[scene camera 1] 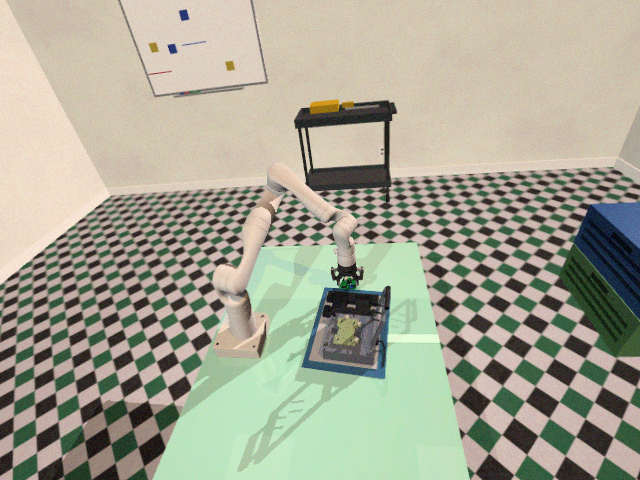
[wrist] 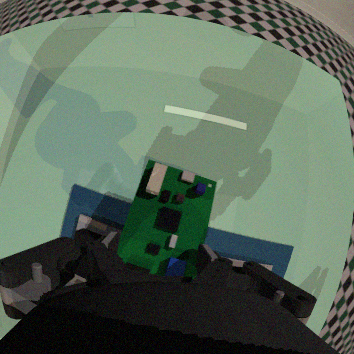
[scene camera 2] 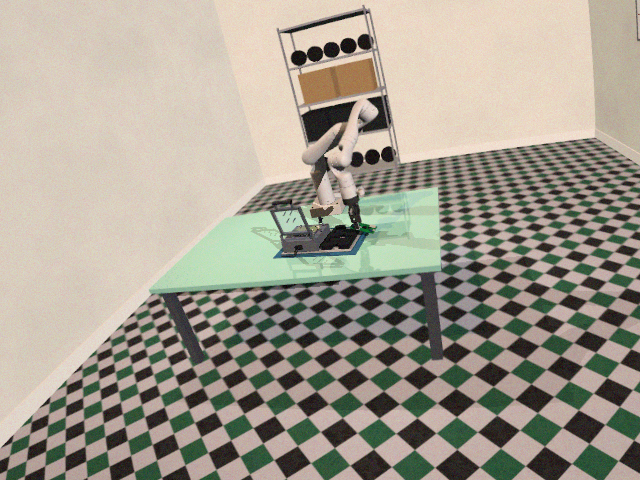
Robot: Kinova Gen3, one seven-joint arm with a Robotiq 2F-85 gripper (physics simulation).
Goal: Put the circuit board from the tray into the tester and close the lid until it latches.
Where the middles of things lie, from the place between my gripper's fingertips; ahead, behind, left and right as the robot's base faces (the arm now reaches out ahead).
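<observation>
Green circuit board [wrist: 168, 217]: from my hand, 10 mm ahead, 20 mm to the left, 10 mm below.
</observation>
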